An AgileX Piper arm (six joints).
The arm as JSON. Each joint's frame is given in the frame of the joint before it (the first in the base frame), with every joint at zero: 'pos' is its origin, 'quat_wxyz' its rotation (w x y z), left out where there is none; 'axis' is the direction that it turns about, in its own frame. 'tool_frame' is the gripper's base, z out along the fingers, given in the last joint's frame.
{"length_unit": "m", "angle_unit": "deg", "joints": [
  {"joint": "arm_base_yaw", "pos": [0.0, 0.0, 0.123], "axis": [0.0, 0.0, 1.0]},
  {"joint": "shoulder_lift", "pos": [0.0, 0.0, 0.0], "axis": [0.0, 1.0, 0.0]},
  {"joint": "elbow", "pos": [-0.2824, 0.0, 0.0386], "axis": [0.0, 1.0, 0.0]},
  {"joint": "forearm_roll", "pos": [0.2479, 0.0, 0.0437], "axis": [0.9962, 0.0, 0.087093]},
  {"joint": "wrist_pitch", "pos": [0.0, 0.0, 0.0], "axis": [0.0, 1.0, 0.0]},
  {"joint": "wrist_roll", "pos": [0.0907, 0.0, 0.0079], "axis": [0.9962, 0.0, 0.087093]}
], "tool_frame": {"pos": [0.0, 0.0, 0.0], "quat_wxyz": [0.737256, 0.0, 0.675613, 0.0]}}
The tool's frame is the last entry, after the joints.
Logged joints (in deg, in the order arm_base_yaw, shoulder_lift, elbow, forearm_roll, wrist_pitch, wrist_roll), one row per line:
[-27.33, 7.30, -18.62, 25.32, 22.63, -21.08]
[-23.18, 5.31, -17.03, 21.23, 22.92, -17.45]
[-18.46, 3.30, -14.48, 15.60, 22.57, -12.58]
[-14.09, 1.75, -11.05, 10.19, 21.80, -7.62]
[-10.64, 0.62, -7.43, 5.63, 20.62, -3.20]
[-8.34, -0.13, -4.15, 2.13, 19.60, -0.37]
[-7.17, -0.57, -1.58, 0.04, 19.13, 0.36]
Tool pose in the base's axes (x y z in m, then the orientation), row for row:
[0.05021, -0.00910, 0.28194, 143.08, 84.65, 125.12]
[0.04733, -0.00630, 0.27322, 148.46, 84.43, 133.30]
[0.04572, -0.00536, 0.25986, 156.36, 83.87, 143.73]
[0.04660, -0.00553, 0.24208, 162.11, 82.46, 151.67]
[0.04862, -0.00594, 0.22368, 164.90, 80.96, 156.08]
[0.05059, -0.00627, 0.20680, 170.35, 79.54, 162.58]
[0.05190, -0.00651, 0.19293, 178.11, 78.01, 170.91]
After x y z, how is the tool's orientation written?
As angles about the fixed x, y, z axes (roll, pitch, yaw), in degrees.
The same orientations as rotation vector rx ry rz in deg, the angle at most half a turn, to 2 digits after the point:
[17.27, 92.89, -11.16]
[14.81, 93.72, -9.22]
[12.47, 94.90, -7.59]
[10.69, 96.65, -5.96]
[9.48, 98.31, -4.63]
[8.21, 100.01, -4.26]
[6.73, 101.81, -4.87]

